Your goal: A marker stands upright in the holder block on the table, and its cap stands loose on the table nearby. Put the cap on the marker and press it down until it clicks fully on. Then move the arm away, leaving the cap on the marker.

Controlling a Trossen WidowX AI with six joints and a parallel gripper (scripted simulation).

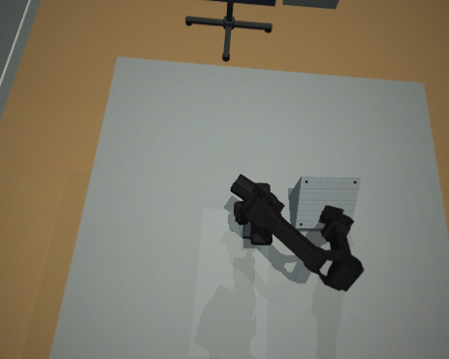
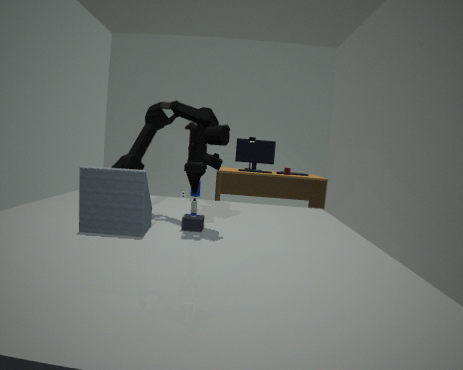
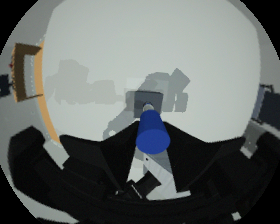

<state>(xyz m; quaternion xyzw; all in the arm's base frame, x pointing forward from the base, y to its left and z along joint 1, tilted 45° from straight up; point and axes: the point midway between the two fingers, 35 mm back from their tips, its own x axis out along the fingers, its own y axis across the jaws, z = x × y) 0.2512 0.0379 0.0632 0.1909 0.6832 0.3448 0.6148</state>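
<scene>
Right now my gripper tip is 100 mm above the dark holder block. From my gripper tip the other things lie so: blue cap: 10 mm above.
</scene>
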